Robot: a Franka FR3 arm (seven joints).
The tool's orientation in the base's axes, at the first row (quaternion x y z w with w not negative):
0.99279, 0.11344, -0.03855, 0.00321
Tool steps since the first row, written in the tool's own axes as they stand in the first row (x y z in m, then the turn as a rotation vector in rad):
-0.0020, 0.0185, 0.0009, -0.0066, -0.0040, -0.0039
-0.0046, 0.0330, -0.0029, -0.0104, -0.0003, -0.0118
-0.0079, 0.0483, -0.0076, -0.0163, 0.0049, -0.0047
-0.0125, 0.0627, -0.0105, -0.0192, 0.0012, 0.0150
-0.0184, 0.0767, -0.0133, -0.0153, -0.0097, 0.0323
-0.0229, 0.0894, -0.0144, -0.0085, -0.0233, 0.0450
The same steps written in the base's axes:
0.0022, -0.0185, -0.0008, -0.0070, 0.0025, 0.0044
0.0032, -0.0331, 0.0032, -0.0093, -0.0019, 0.0126
0.0038, -0.0487, 0.0081, -0.0144, -0.0084, 0.0059
0.0028, -0.0637, 0.0113, -0.0195, -0.0057, -0.0135
0.0004, -0.0787, 0.0145, -0.0195, 0.0055, -0.0310
-0.0010, -0.0920, 0.0159, -0.0169, 0.0201, -0.0442

